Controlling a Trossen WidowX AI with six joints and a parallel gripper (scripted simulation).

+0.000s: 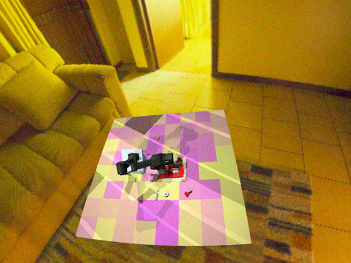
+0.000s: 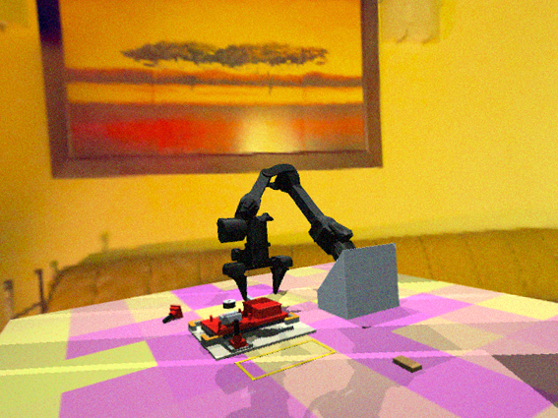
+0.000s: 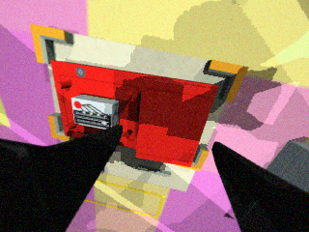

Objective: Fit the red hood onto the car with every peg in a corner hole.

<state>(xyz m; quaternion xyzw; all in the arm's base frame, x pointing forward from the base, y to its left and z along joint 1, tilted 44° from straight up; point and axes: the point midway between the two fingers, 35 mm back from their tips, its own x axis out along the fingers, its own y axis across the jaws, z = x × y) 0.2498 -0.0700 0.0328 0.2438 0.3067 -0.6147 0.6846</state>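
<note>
Right now the red hood is 20 mm below my gripper tip. Round my gripper tip: jig: 60 mm ahead, 30 mm to the left, 50 mm below; then orange block: 130 mm behind, 380 mm to the left, 60 mm below; then grey rod: 40 mm behind, 200 mm to the right, 60 mm below.
</note>
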